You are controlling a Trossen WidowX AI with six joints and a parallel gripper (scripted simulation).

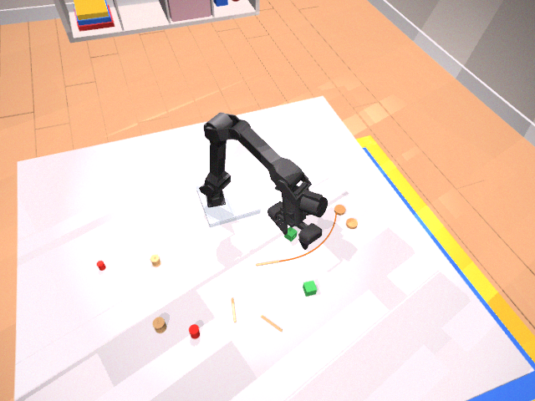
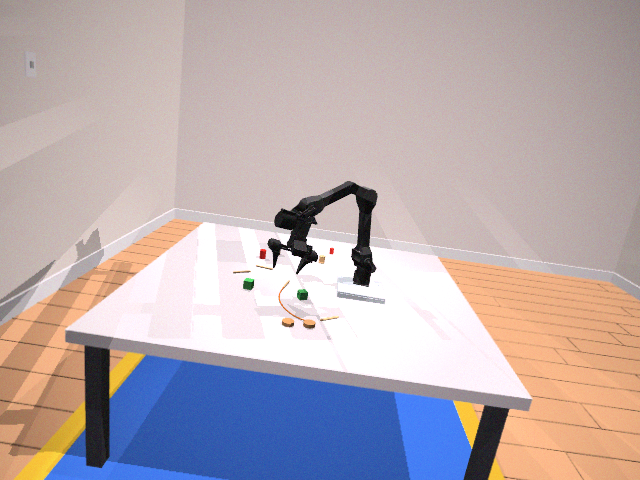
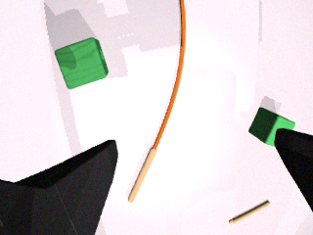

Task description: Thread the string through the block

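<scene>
Right now the green block is 8 cm behind my gripper tip, 1 cm to the left of it and 7 cm below it.
</scene>
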